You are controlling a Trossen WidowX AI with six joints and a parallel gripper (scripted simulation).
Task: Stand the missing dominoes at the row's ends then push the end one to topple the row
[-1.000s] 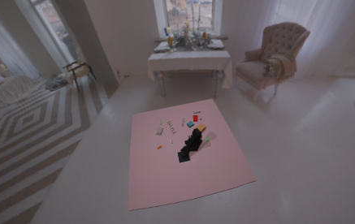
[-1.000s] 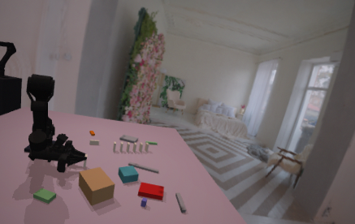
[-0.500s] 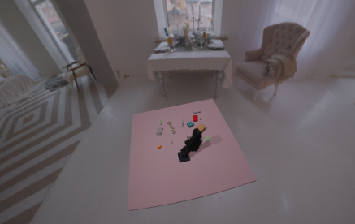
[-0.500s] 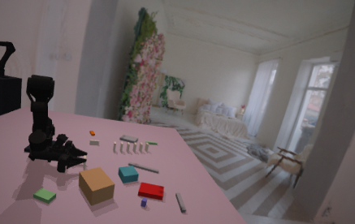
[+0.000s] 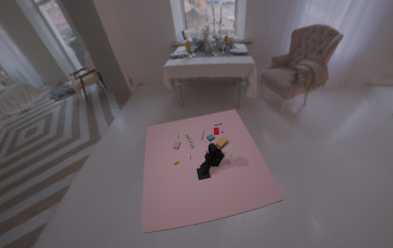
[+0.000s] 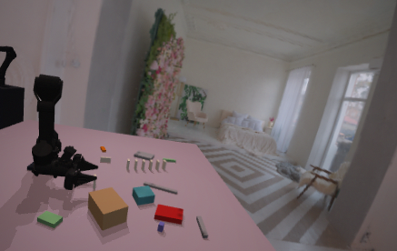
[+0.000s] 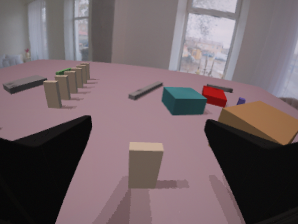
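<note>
Now: gripper tip 190 mm short of the teal block, 30 mm to the left of it and 50 mm above it. From my gripper tip the other things lie so: tan cube: 80 mm ahead, 150 mm to the right, 40 mm below; green tile: 60 mm behind, 210 mm to the right, 60 mm below; grey bar: 260 mm ahead, 60 mm to the left, 60 mm below.
</note>
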